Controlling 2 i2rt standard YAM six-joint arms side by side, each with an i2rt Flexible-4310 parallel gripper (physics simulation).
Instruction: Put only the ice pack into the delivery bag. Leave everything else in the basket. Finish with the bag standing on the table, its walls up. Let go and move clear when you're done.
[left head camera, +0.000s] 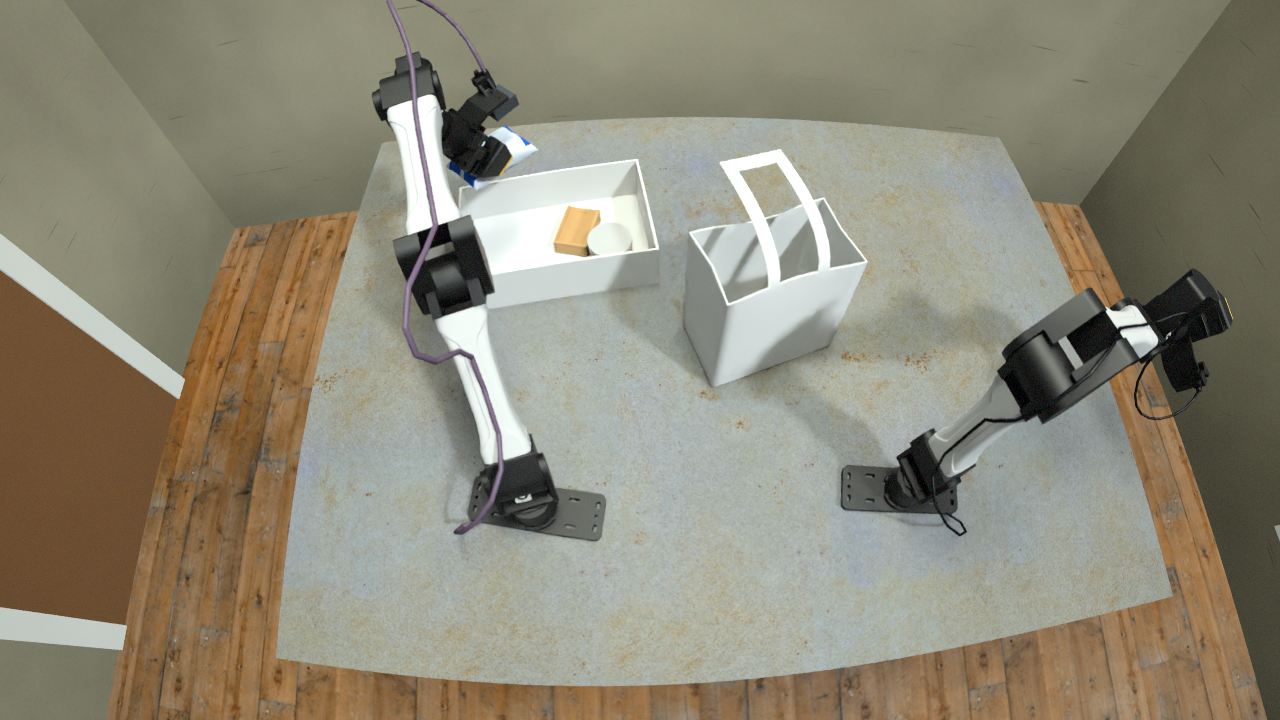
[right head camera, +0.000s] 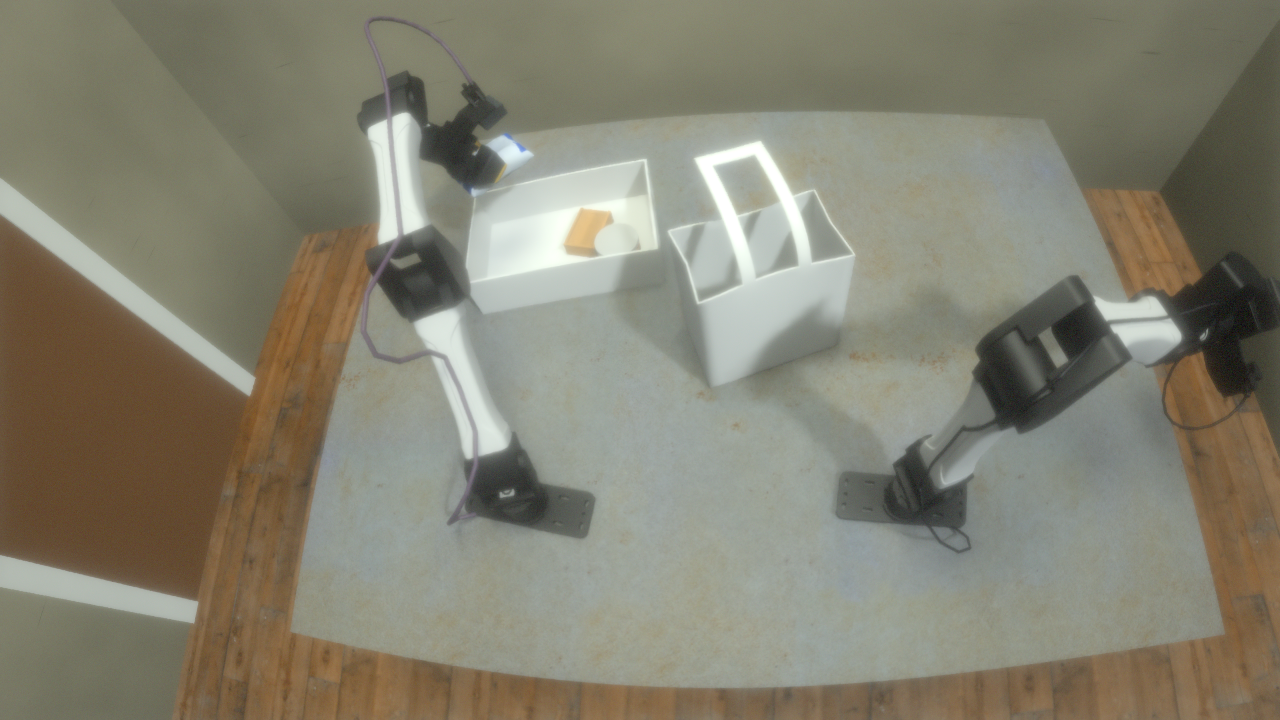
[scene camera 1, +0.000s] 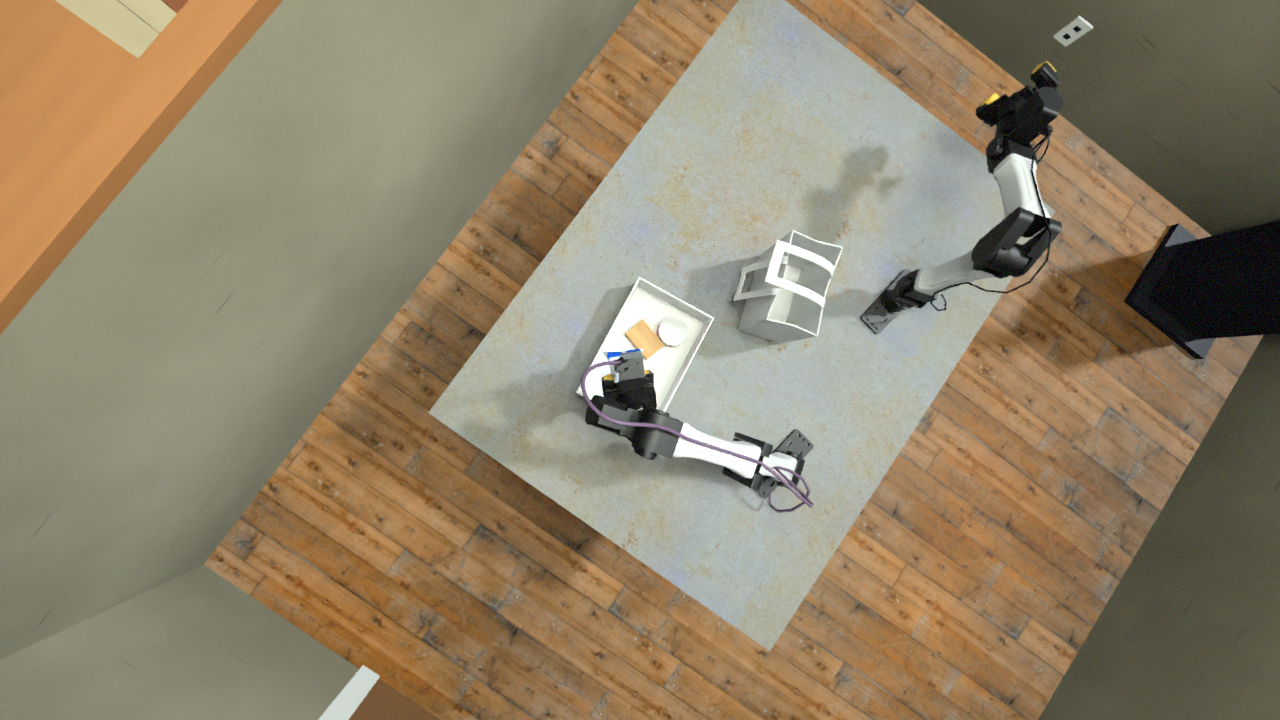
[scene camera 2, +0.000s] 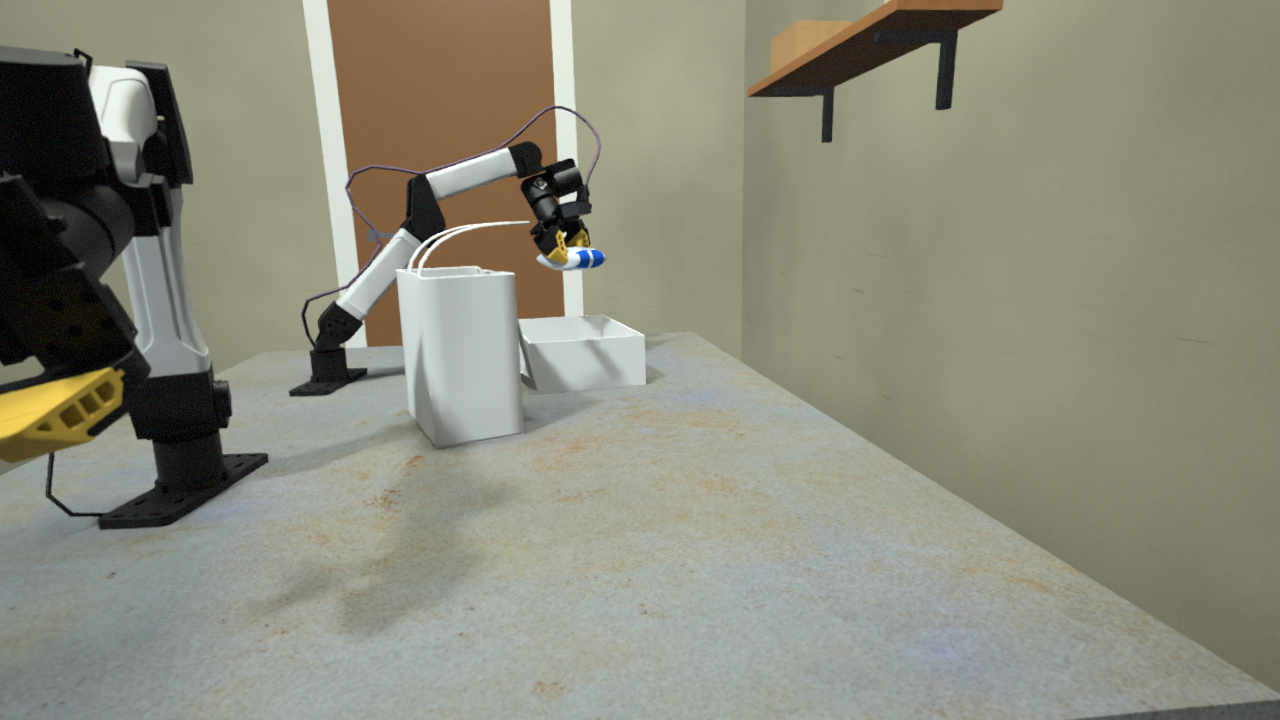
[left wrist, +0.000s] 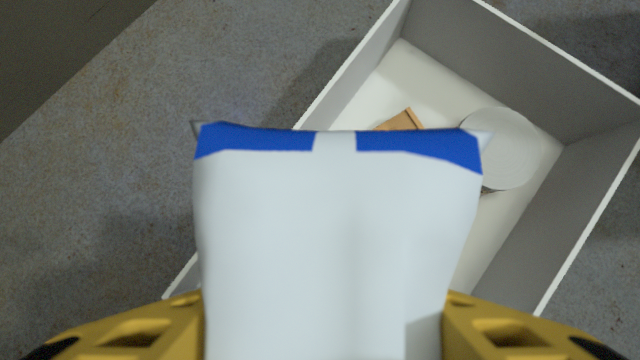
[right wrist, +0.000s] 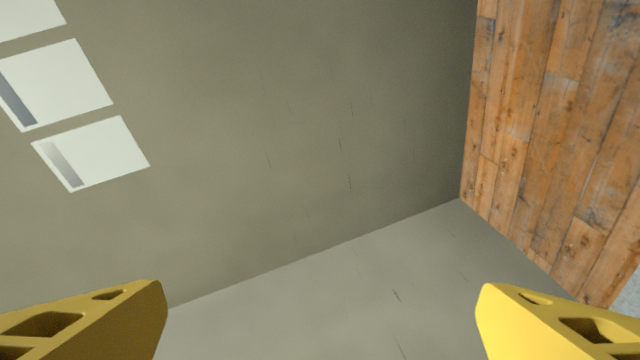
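The white ice pack with blue ends (left head camera: 514, 140) (right head camera: 510, 154) (scene camera 2: 584, 259) (left wrist: 325, 210) is held high above the basket. My left gripper (scene camera 2: 571, 243) (left wrist: 322, 300) is shut on it, one finger at each side. The white delivery bag (left head camera: 778, 326) (right head camera: 769, 335) (scene camera 2: 465, 358) stands upright on the table, walls up, handles raised, to the right of the white basket (left head camera: 572, 280) (right head camera: 572, 284) (scene camera 2: 590, 362) in the head views. My right gripper (right wrist: 320, 297) (scene camera 1: 1017, 85) is open and empty, off past the table's far right edge, away from the bag.
In the basket lie a wooden box (left head camera: 575, 230) (scene camera 1: 642, 338) and a round white tub (left head camera: 610, 238) (scene camera 1: 672, 331) (left wrist: 505, 150). The bag's two handle straps (left head camera: 751, 214) rise over its opening. A wall shelf (scene camera 2: 859, 44) hangs above the table's level.
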